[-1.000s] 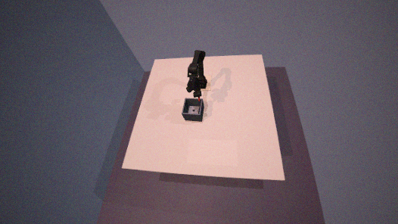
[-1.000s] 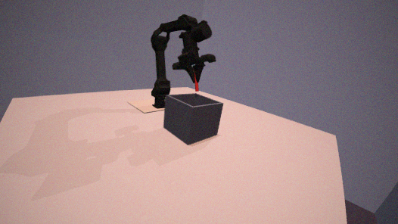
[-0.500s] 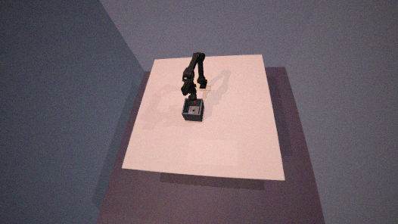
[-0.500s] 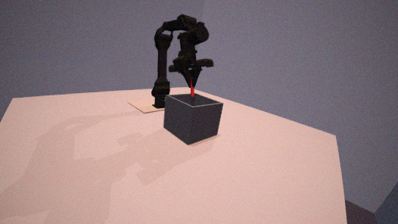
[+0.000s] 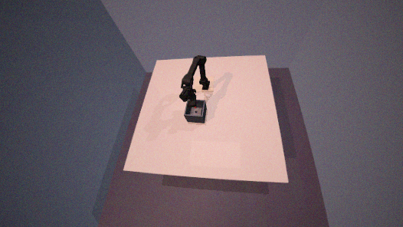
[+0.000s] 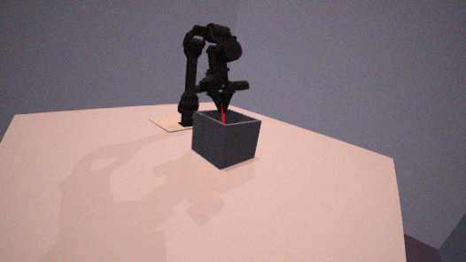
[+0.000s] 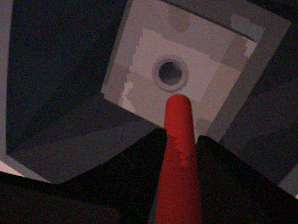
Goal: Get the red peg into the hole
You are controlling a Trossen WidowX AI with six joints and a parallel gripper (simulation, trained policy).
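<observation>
The pale plate is 2 cm ahead of my gripper tip and 9 cm below it. Also, from my gripper tip: red peg: right at my gripper tip.
</observation>
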